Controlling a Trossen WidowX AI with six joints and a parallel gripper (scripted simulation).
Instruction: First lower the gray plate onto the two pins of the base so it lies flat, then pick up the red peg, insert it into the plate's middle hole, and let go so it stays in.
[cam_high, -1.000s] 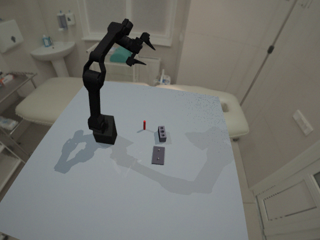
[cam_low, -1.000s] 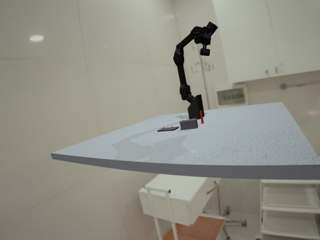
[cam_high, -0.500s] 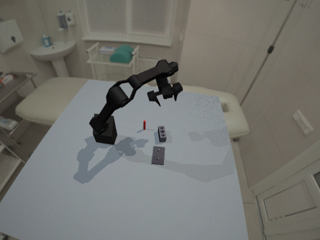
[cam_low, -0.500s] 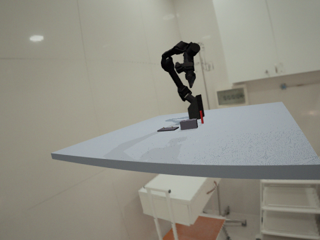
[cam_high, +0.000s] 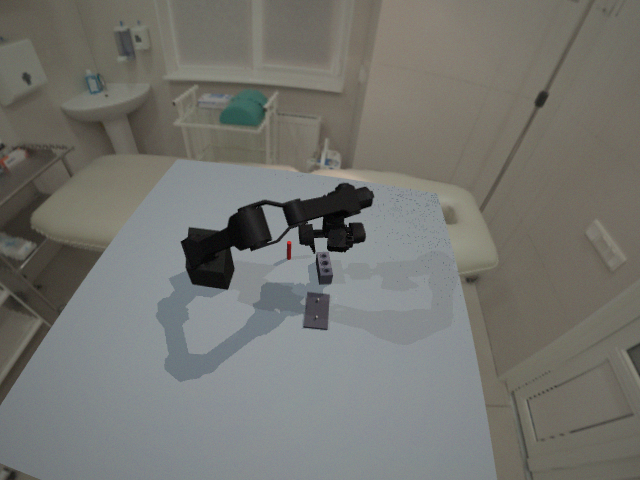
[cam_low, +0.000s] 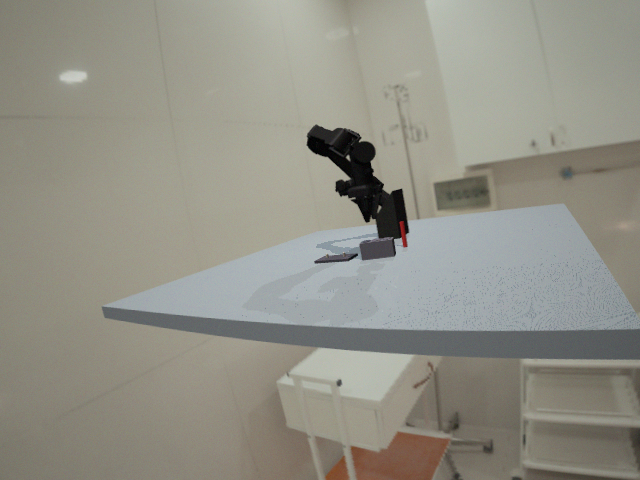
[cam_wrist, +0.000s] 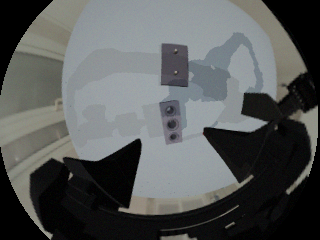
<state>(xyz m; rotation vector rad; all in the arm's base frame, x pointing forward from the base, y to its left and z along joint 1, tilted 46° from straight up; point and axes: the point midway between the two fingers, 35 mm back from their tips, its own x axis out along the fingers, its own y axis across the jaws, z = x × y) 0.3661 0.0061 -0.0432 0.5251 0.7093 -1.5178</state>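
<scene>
The gray plate is 1 cm behind my gripper tip and 7 cm below it. Round my gripper tip: dark base (3 cm behind, 14 cm to the right, 10 cm below); then red peg (12 cm behind, 6 cm to the left, 7 cm below).
</scene>
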